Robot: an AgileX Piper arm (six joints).
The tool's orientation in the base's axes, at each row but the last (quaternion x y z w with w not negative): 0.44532, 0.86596, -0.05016, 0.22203; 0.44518, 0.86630, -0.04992, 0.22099; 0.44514, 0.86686, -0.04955, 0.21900; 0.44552, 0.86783, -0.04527, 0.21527; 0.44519, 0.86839, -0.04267, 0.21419; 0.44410, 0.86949, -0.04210, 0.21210; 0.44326, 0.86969, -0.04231, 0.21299; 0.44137, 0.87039, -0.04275, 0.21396; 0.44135, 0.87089, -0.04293, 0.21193; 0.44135, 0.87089, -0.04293, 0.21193; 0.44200, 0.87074, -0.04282, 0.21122; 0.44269, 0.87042, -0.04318, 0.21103; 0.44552, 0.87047, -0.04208, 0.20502
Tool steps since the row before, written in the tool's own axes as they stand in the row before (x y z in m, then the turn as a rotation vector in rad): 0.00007, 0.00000, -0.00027, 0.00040, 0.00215, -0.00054; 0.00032, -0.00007, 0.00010, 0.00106, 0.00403, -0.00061; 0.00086, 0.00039, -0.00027, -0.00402, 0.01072, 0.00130; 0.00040, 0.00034, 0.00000, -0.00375, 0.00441, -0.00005; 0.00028, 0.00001, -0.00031, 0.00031, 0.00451, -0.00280; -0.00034, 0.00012, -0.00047, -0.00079, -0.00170, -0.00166; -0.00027, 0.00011, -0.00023, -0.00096, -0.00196, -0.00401; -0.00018, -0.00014, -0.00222, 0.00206, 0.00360, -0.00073; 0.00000, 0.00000, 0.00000, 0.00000, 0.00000, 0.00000; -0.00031, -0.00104, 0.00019, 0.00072, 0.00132, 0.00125; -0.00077, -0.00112, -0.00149, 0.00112, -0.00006, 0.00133; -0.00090, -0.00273, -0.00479, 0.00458, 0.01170, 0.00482; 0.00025, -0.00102, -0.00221, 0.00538, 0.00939, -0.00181
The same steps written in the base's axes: -0.00013, 0.00013, 0.00021, 0.00132, 0.00174, 0.00055; -0.00018, 0.00017, -0.00023, 0.00245, 0.00338, 0.00054; -0.00022, 0.00095, -0.00008, 0.01098, 0.00304, 0.00170; 0.00007, 0.00051, -0.00013, 0.00539, -0.00017, 0.00210; -0.00024, 0.00030, 0.00017, 0.00248, 0.00368, 0.00293; 0.00011, -0.00006, 0.00058, -0.00149, -0.00119, 0.00163; 0.00015, -0.00008, 0.00033, -0.00239, -0.00085, 0.00380; -0.00076, 0.00036, 0.00207, 0.00152, 0.00392, 0.00023; 0.00000, 0.00000, 0.00000, 0.00000, 0.00000, 0.00000; -0.00059, -0.00091, -0.00016, 0.00108, 0.00101, -0.00128; -0.00097, -0.00087, 0.00154, -0.00019, 0.00046, -0.00167; -0.00326, -0.00107, 0.00441, 0.00844, 0.00925, -0.00492; -0.00164, 0.00014, 0.00181, 0.00407, 0.01017, 0.00056
